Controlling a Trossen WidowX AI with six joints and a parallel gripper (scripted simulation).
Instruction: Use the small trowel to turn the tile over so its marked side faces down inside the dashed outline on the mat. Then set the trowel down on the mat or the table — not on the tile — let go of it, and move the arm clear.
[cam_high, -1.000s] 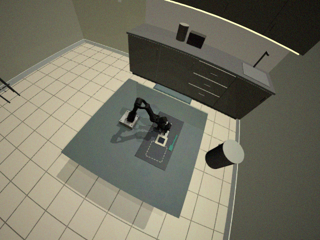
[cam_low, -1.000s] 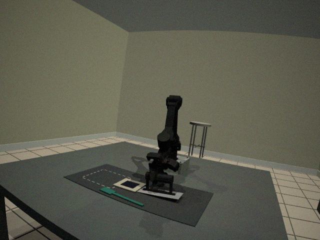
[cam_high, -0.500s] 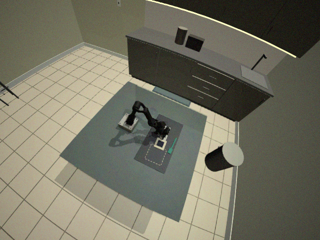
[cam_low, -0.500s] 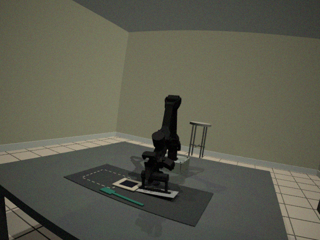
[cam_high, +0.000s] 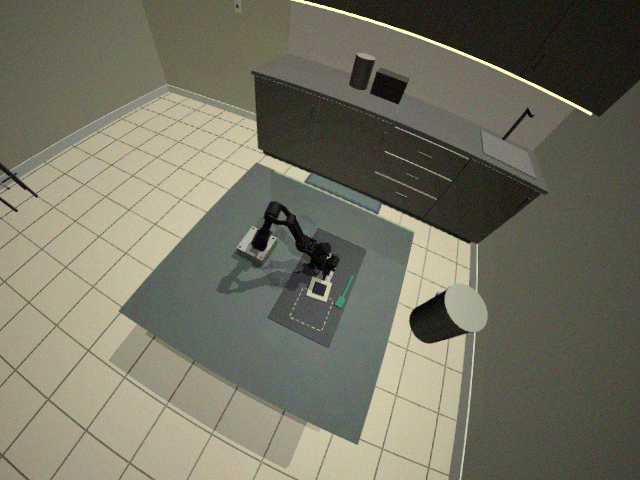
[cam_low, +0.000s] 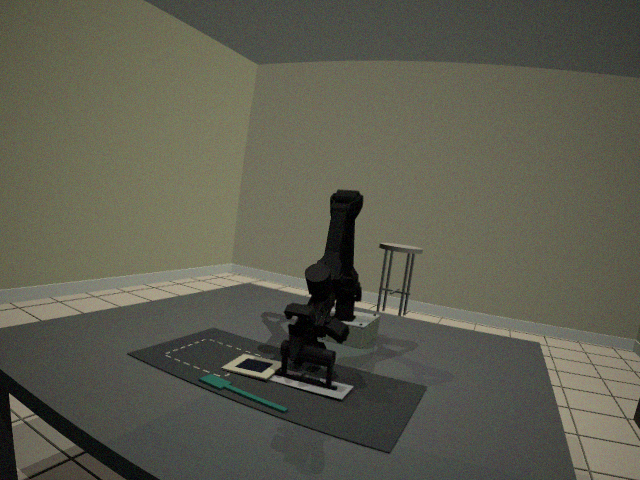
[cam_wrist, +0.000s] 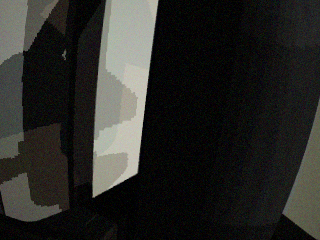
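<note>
Right now my gripper tip is 70 mm above the dark mat, 50 mm to the left of it and 30 mm past it. Also, from my gripper tip: tile: 110 mm to the right, 50 mm below, 40 mm behind; then trowel: 30 mm behind, 10 mm below; then green flat tool: 100 mm ahead, 90 mm to the right, 50 mm below.
</note>
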